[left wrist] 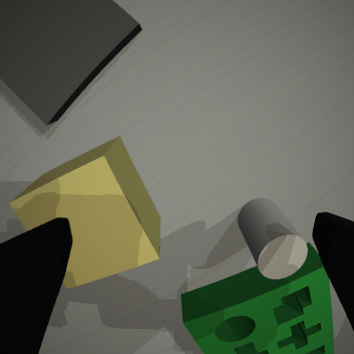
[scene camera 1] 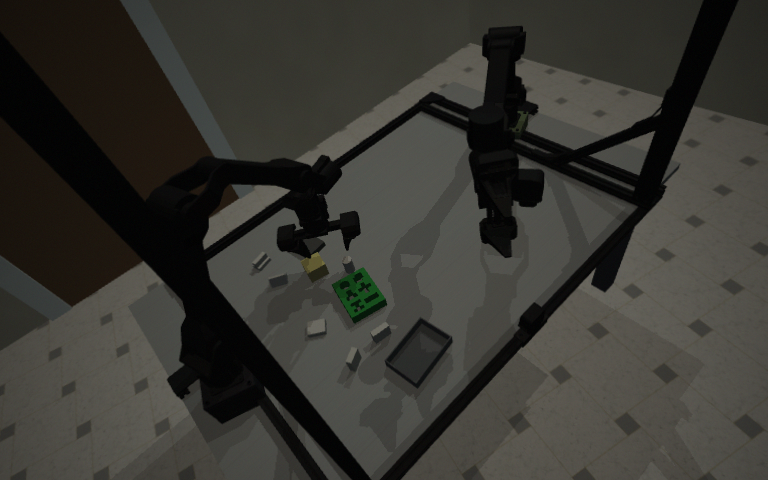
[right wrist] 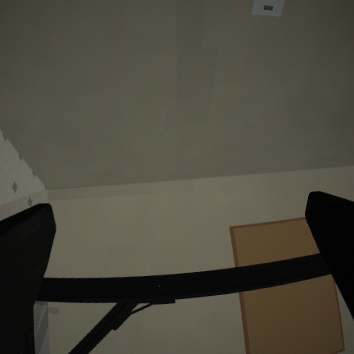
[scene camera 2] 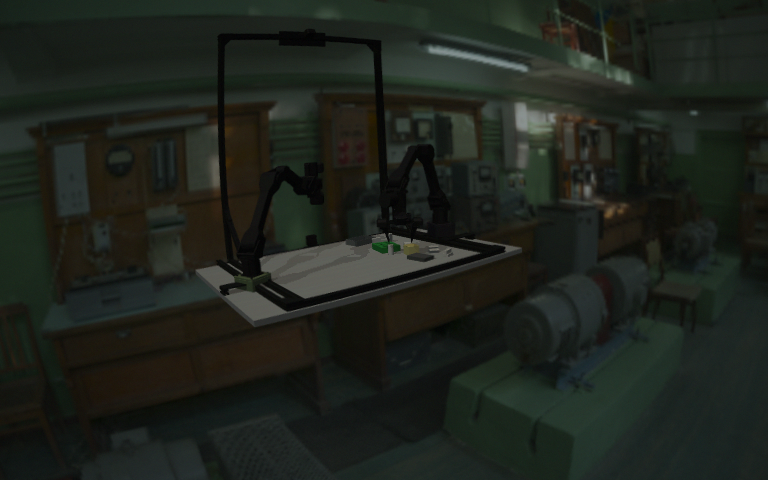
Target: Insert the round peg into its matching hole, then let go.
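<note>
The round peg [scene camera 1: 348, 264] [scene camera 2: 390, 249] [left wrist: 283, 256], a pale grey cylinder, stands upright on the table beside the green hole board [scene camera 1: 369, 312] [left wrist: 215, 295]. In the left wrist view its top overlaps the board's edge. The board's round hole [scene camera 1: 344, 285] [left wrist: 235, 329] is empty. My left gripper [scene camera 1: 328, 251] [scene camera 2: 399, 241] [left wrist: 196, 229] is open with nothing between its fingers, above the table near the peg and yellow block. The peg appears nearer its right-hand finger in the left wrist view. My right gripper [scene camera 2: 321, 182] [right wrist: 182, 211] is open and empty, high above the table, far from the peg.
A yellow block [scene camera 1: 314, 267] [scene camera 2: 411, 248] [left wrist: 90, 220] stands close to the peg. A dark flat slab [scene camera 2: 420, 256] [left wrist: 60, 50] lies beyond it. Several pale pieces [scene camera 1: 316, 327] [scene camera 1: 380, 331] [scene camera 1: 278, 280] lie around the board. A dark tray [scene camera 1: 402, 374] stands at the lower right of the board in scene camera 1.
</note>
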